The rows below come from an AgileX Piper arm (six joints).
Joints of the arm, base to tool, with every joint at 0 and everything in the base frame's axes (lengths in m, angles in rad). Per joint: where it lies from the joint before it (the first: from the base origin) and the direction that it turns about. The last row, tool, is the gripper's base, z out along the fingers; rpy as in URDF.
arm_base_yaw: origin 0 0 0.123 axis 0 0 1
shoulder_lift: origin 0 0 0 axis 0 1 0
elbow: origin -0.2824 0 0.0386 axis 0 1 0
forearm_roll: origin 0.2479 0 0.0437 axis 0.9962 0 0.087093
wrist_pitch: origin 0 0 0 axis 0 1 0
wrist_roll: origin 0.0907 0 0.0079 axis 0.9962 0 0.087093
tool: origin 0 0 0 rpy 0 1.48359 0
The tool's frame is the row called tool.
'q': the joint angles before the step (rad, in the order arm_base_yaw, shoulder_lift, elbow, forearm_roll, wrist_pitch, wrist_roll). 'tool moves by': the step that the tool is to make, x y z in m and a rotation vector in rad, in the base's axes. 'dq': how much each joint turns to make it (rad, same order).
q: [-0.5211 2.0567 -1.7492 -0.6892 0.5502 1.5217]
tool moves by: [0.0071 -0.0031 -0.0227 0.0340 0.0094 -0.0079]
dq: [0.0001 0.0491 -0.0014 -0.0001 -0.0163 0.0305]
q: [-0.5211 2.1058 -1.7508 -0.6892 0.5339 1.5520]
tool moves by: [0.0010 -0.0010 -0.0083 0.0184 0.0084 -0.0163]
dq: [0.0001 0.0159 0.0003 -0.0003 0.0081 0.0187]
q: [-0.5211 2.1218 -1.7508 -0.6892 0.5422 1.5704]
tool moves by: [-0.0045 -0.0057 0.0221 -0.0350 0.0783 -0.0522]
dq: [0.0001 0.0004 -0.0928 -0.0003 0.1530 -0.0672]
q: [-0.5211 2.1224 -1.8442 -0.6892 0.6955 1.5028]
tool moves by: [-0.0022 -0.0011 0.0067 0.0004 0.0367 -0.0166]
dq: [-0.0001 0.0019 -0.0347 0.0143 0.0626 -0.0389]
